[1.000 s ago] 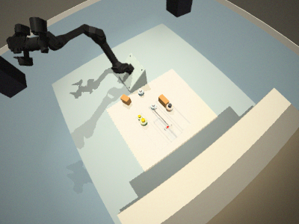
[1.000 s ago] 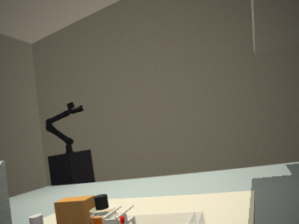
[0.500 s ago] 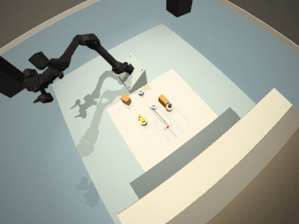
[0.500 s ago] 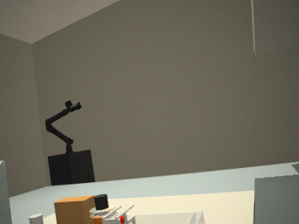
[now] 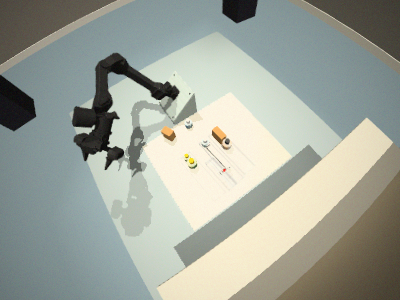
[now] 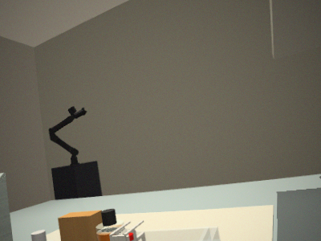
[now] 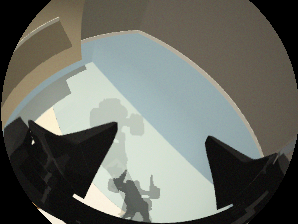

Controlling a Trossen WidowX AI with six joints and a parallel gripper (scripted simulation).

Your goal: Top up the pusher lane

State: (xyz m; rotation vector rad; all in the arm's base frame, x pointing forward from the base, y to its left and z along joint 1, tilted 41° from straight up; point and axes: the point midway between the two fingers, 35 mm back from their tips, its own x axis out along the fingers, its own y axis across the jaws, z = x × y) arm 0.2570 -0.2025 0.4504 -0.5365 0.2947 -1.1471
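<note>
Now: the dark-lidded jar 130 mm ahead of my gripper tip, 560 mm to the left of it and 260 mm below it. From my gripper tip the other things lie so: cream counter 560 mm ahead, 500 mm to the left, 70 mm above; red mark 240 mm ahead, 450 mm to the left, 230 mm below; clear sprung lane 210 mm ahead, 460 mm to the left, 280 mm below.
</note>
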